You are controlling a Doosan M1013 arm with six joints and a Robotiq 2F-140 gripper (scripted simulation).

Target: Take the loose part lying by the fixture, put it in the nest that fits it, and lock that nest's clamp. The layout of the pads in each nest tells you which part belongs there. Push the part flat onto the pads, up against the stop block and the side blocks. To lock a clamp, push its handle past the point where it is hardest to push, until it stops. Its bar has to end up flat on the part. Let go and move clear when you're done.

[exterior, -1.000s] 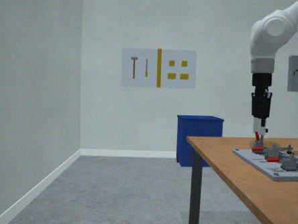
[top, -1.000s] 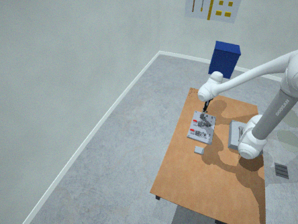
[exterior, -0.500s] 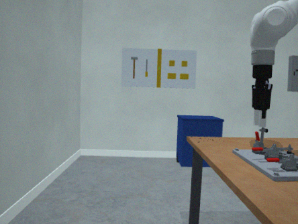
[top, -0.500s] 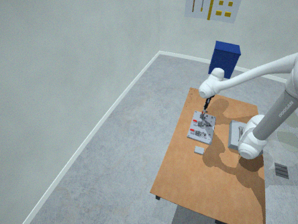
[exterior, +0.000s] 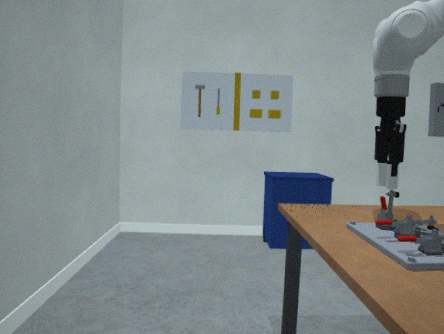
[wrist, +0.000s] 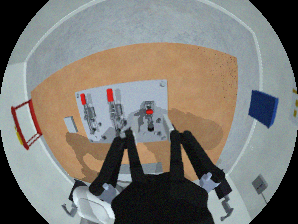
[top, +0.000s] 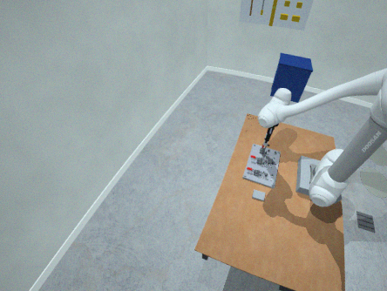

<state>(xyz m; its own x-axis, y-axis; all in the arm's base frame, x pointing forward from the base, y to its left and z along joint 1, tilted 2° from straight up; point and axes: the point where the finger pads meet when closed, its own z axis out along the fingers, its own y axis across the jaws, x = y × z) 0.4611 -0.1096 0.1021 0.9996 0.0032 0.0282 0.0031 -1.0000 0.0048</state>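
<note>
Now: hand 60 mm past the grey part, 380 mm to the right of it and 150 mm above it. From my hand the other things lie so: grey fixture plate: 30 mm behind, 110 mm to the left, 150 mm below.
</note>
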